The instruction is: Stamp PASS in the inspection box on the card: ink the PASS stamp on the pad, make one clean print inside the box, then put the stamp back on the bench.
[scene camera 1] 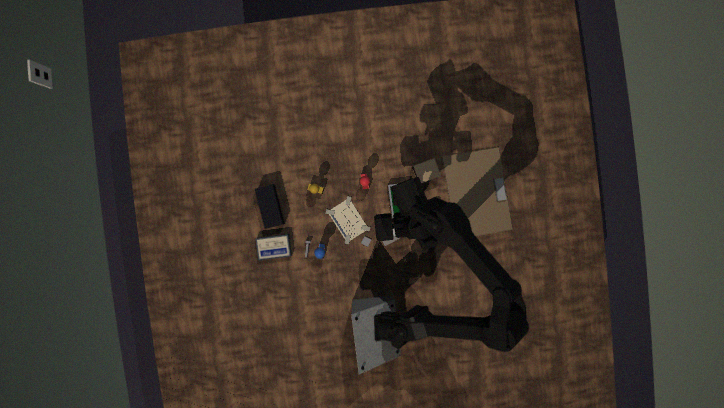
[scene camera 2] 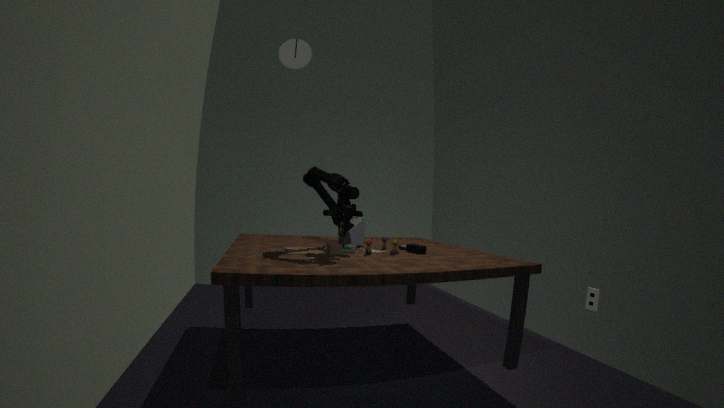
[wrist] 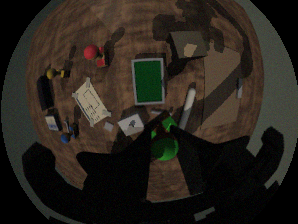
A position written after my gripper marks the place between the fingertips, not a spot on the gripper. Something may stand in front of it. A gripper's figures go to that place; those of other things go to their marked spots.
Scene:
My gripper (wrist: 160, 129): 10 cm from the lens. A green-knobbed stamp (wrist: 164, 146): 7 cm from the lens. A cardboard sheet (wrist: 223, 85): 27 cm from the lens. A cardboard box (wrist: 183, 45) is 16 cm from the lens. A white card (wrist: 94, 110) is 23 cm from the lens. The marked spots on the green-knobbed stamp and the cardboard sheet are 23 cm apart.

